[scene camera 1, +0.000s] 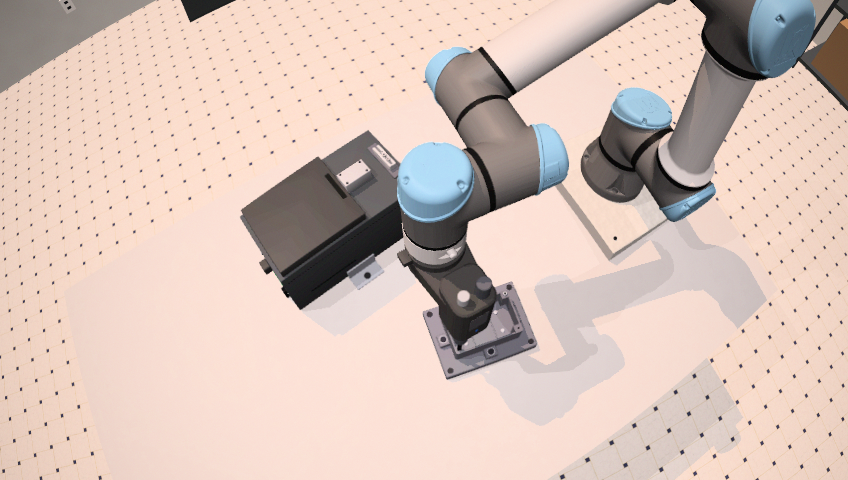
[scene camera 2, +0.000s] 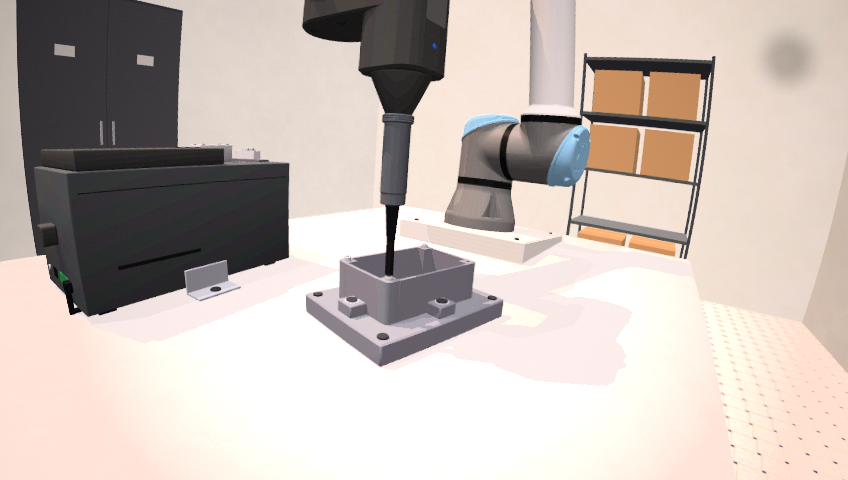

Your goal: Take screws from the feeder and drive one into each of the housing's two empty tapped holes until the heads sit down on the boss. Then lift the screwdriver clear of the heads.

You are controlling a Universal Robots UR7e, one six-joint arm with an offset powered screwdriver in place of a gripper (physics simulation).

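Observation:
The grey housing (scene camera 1: 487, 343) (scene camera 2: 428, 294) stands open-topped on its flanged base plate. My screwdriver (scene camera 1: 459, 346) (scene camera 2: 389, 272) points down with its thin black bit at the housing's near corner boss in the scene camera 2 view. A small light screw head (scene camera 2: 388, 278) shows under the bit, at the top of that boss; its exact seating is too small to tell. Screw heads show on the left corner (scene camera 2: 348, 258) and back corner (scene camera 2: 424, 246). The right corner boss (scene camera 1: 517, 327) (scene camera 2: 467, 261) shows no raised head. The black screw feeder (scene camera 1: 303, 217) (scene camera 2: 178, 220) stands to the left.
A small metal angle bracket (scene camera 1: 365, 272) (scene camera 2: 208, 278) is beside the feeder. The arm's base stands on a pale plate (scene camera 1: 606, 234) (scene camera 2: 476, 242) behind the housing. A dark cabinet (scene camera 2: 142, 89) and a shelf rack (scene camera 2: 645, 120) with boxes stand in the background.

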